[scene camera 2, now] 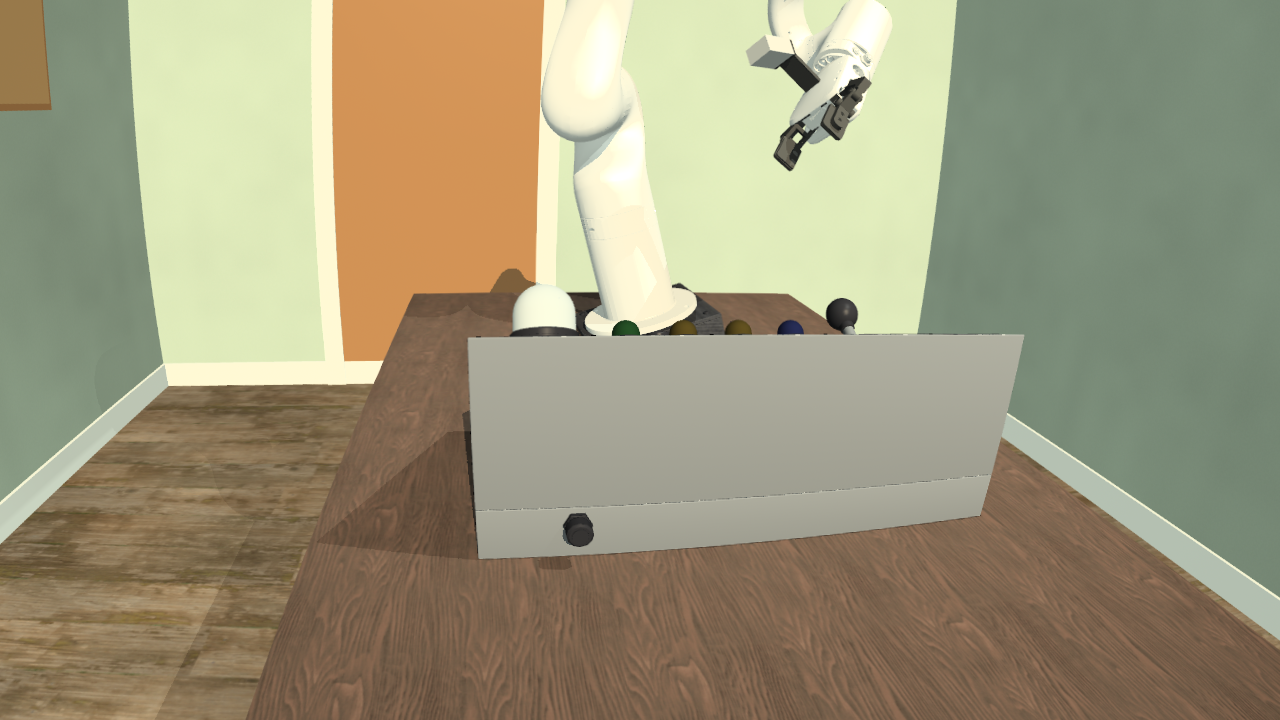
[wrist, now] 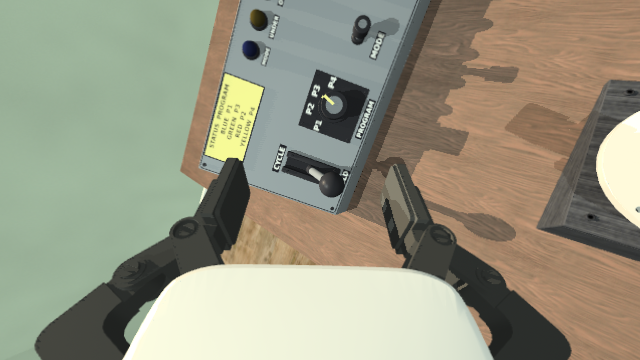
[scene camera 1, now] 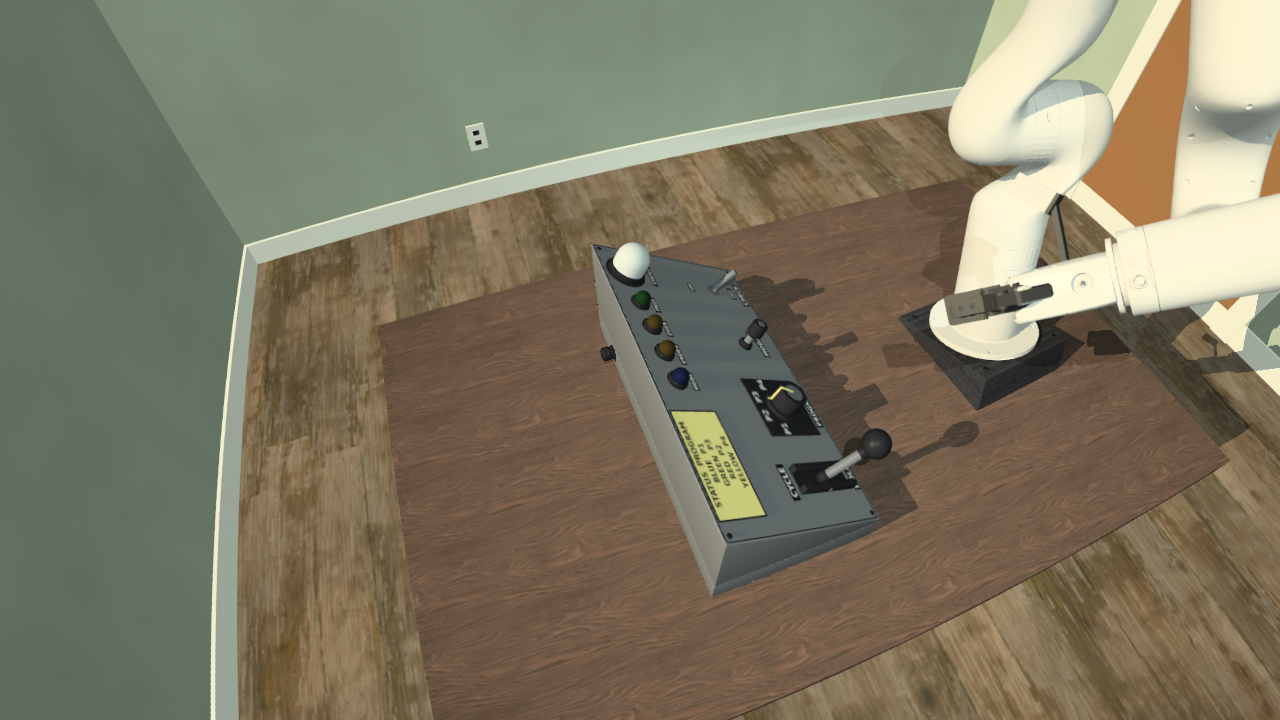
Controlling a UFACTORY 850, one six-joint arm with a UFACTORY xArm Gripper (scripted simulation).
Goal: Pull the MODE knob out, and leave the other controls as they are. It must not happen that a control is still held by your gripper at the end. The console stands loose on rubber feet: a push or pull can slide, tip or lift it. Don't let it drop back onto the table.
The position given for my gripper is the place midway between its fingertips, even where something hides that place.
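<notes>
Grey console (scene camera 2: 637, 443) (wrist: 266, 107): visible at these points. My gripper (scene camera 1: 958, 307) (scene camera 2: 805, 148) (wrist: 316, 178): likewise visible.
</notes>
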